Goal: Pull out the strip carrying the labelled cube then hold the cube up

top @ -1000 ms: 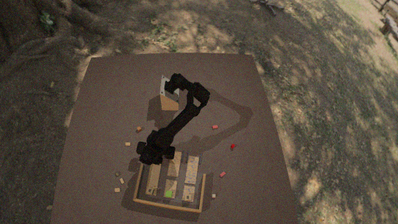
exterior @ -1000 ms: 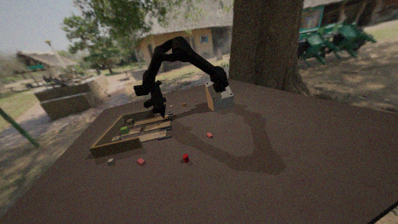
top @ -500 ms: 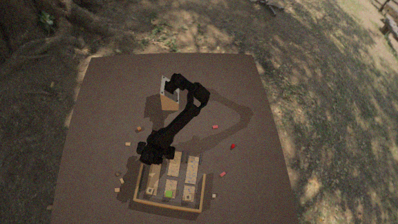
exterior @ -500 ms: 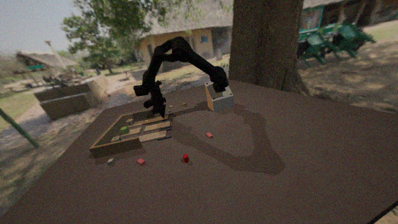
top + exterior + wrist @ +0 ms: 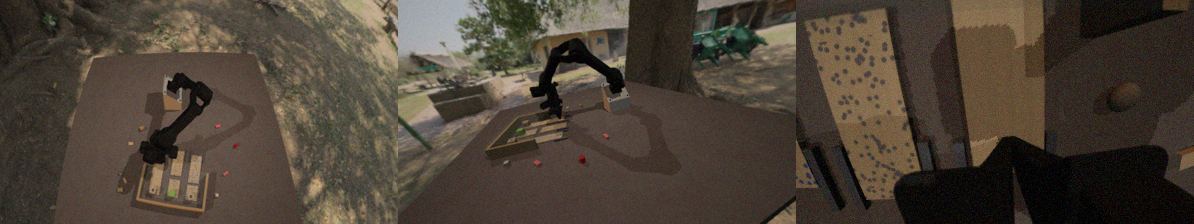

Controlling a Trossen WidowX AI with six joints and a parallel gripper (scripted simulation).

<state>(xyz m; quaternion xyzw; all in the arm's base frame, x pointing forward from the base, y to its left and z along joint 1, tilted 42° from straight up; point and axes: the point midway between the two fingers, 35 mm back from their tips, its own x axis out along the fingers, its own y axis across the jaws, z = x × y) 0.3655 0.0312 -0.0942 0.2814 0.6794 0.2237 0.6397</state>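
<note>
Right now the strip is 90 mm ahead of my gripper tip and 10 mm to the right of it. The rest, counted from my gripper tip: grey peg (40 mm behind, 80 mm to the right).
</note>
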